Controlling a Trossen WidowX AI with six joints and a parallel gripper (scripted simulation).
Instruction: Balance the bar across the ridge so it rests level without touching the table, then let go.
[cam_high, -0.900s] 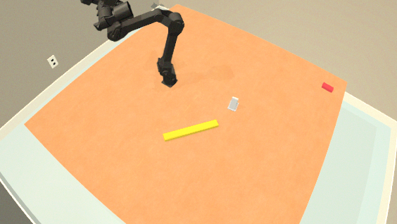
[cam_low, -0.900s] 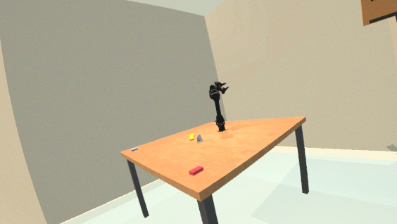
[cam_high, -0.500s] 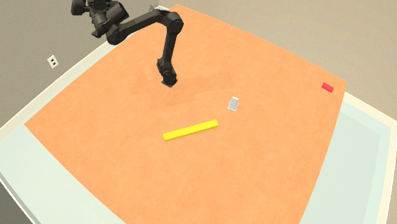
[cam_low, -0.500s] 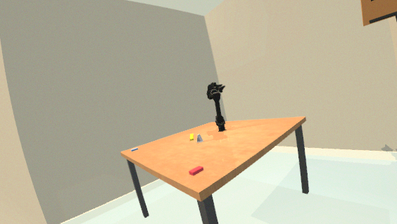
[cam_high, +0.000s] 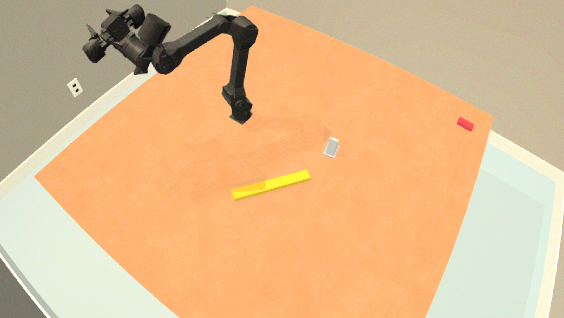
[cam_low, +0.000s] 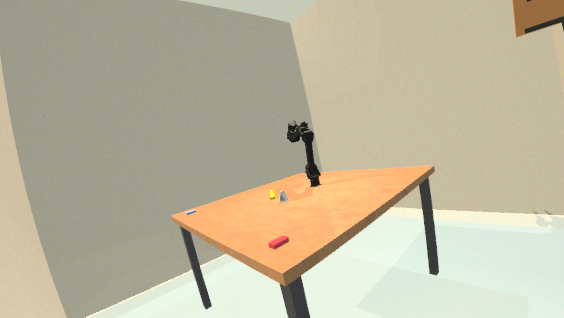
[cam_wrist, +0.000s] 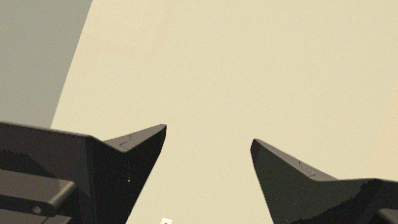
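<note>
Now: the yellow bar 54 cm ahead of my gripper tip, 7 cm to the left of it and 45 cm below it. From my gripper tip the other things lie so: red block (102 cm ahead, 75 cm to the left, 45 cm below); blue piece (102 cm ahead, 25 cm to the right, 45 cm below).
</note>
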